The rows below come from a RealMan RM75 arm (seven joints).
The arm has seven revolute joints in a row. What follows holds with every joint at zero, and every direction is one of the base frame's.
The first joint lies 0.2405 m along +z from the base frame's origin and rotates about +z.
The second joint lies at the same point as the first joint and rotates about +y.
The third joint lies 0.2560 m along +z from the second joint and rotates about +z.
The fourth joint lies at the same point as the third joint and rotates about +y.
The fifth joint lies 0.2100 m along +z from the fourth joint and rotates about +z.
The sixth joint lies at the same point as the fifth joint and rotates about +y.
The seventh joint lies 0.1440 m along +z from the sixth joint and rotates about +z.
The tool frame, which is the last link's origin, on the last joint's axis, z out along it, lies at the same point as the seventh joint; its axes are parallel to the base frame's.
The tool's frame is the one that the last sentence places.
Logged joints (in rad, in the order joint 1, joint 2, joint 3, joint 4, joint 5, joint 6, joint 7), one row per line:
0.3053, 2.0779, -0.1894, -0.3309, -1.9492, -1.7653, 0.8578
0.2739, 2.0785, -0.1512, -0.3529, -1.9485, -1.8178, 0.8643
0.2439, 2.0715, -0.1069, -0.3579, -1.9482, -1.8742, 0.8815
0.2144, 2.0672, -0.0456, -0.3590, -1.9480, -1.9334, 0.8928
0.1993, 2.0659, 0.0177, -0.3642, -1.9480, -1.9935, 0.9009
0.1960, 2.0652, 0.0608, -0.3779, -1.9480, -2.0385, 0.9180
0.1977, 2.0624, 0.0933, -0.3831, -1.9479, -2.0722, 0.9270
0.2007, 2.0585, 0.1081, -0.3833, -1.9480, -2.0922, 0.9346
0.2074, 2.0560, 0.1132, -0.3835, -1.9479, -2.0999, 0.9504
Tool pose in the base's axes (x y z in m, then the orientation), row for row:
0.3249, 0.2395, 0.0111, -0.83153, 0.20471, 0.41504, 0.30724
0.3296, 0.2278, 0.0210, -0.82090, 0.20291, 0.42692, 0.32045
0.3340, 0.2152, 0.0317, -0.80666, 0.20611, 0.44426, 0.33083
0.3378, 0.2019, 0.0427, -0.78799, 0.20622, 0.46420, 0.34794
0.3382, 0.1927, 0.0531, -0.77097, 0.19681, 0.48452, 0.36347
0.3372, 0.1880, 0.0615, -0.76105, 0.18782, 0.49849, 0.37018
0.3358, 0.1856, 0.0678, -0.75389, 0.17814, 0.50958, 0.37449
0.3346, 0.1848, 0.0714, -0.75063, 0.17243, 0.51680, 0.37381
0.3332, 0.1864, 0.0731, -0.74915, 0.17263, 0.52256, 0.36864
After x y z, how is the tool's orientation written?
As a quaternion, x y z w.
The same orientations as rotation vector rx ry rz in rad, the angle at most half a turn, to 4 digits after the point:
-2.1993, 0.5414, 1.0978
-2.1571, 0.5332, 1.1218
-2.1090, 0.5389, 1.1615
-2.0431, 0.5347, 1.2036
-1.9842, 0.5065, 1.2470
-1.9524, 0.4818, 1.2788
-1.9301, 0.4561, 1.3046
-1.9224, 0.4416, 1.3235
-1.9233, 0.4432, 1.3416

